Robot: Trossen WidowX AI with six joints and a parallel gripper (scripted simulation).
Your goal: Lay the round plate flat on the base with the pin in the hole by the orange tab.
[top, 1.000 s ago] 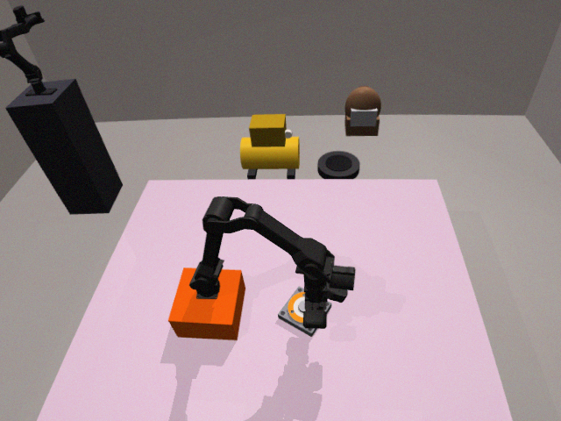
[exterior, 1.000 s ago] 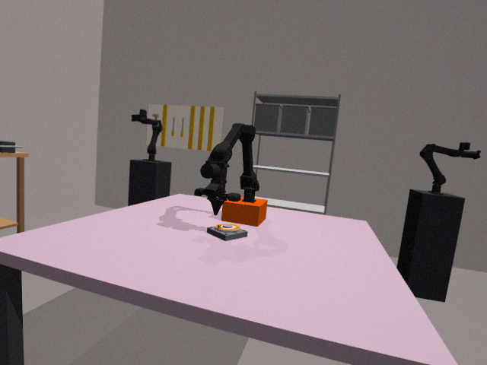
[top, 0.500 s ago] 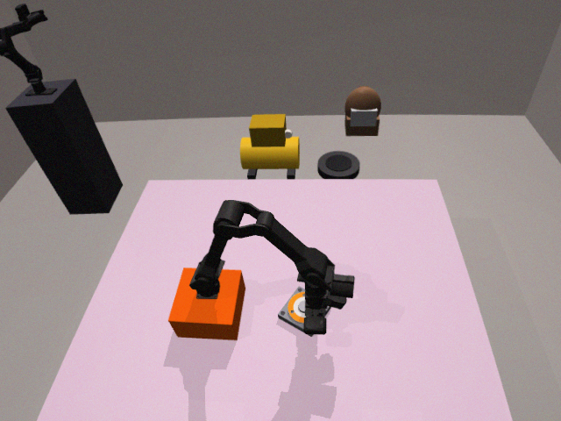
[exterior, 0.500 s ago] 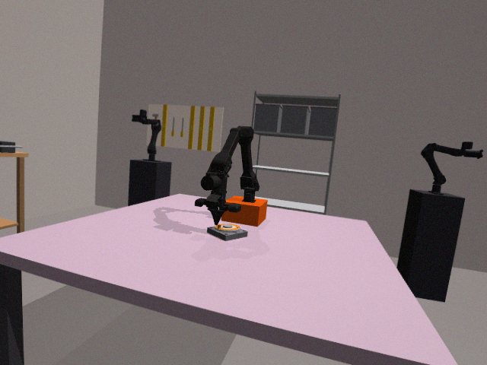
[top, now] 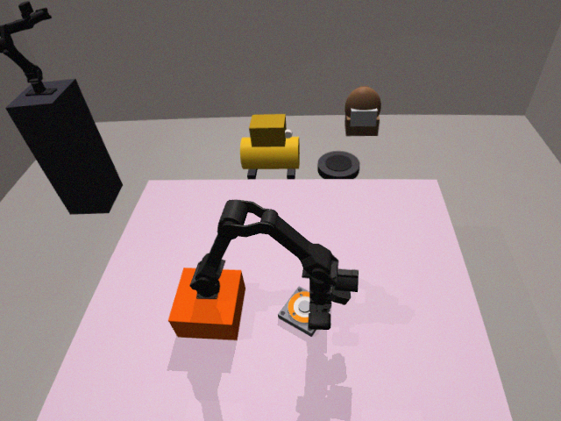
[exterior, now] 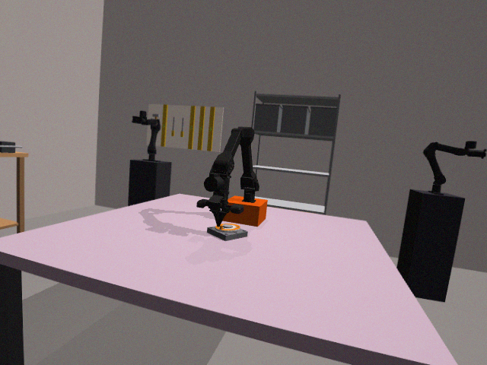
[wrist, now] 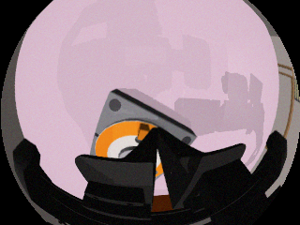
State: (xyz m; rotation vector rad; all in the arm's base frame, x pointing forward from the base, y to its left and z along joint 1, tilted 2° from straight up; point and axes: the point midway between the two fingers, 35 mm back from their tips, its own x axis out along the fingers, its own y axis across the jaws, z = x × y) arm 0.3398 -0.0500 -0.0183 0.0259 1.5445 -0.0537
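Now: gripper tip 40 mm past the square grey base, 30 mm to the right of it and 20 mm above it.
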